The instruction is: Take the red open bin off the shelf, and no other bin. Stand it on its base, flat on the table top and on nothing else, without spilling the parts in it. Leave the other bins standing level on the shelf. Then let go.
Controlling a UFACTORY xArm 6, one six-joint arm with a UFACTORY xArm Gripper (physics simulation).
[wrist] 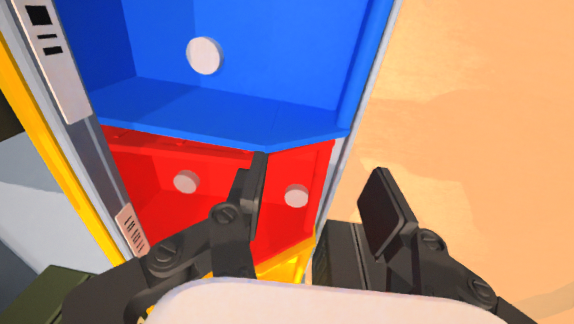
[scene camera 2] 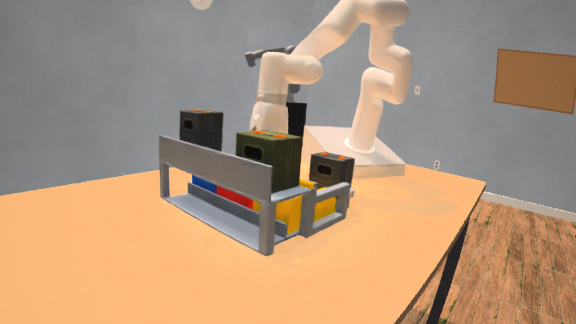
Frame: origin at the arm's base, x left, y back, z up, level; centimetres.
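Seen in the pictures: gripper, fingertip midpoint: (wrist: 316,176); arm's base, link origin: (scene camera 2: 359,147).
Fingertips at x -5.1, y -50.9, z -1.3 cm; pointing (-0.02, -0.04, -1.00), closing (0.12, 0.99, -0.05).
Note:
Offsets run from my fingertips to a thing's top centre. "*": to the spot under its first point.
The red open bin @[dx +3.8, dy -7.5, dz +1.1 cm] (scene camera 2: 234,197) (wrist: 170,215) sits on the grey shelf @[* dx +7.4, dy -24.4, dz +5.9 cm] (scene camera 2: 215,166) between the blue and yellow bins. In the wrist view, round pale parts @[* dx +6.0, dy -12.0, dz -5.2 cm] (wrist: 186,181) @[* dx +6.5, dy -1.0, dz -5.2 cm] (wrist: 296,195) show inside it. My gripper (wrist: 316,176) is partly open, with nothing between its fingers. In the wrist view its left finger shows over the red bin's interior, and its right finger shows beyond the shelf's right edge, over the table. I cannot tell how far the fingertips are above the bin. In the scene view the fingers are hidden behind the green box.
The blue bin @[dx -7.4, dy -5.8, dz +0.8 cm] (scene camera 2: 204,183) (wrist: 280,60) adjoins the red one, with a pale disc inside. The yellow bin @[dx +15.4, dy -7.6, dz +0.8 cm] (scene camera 2: 290,215) (wrist: 285,270) is on the other side. A green box @[dx +14.6, dy -17.6, dz +12.6 cm] (scene camera 2: 270,160) (wrist: 45,295) and a dark box @[dx -8.4, dy -15.0, dz +15.1 cm] (scene camera 2: 200,130) stand high at the shelf; another dark box @[dx +16.6, dy +5.6, dz +5.9 cm] (scene camera 2: 331,170) (wrist: 335,255) is near its end.

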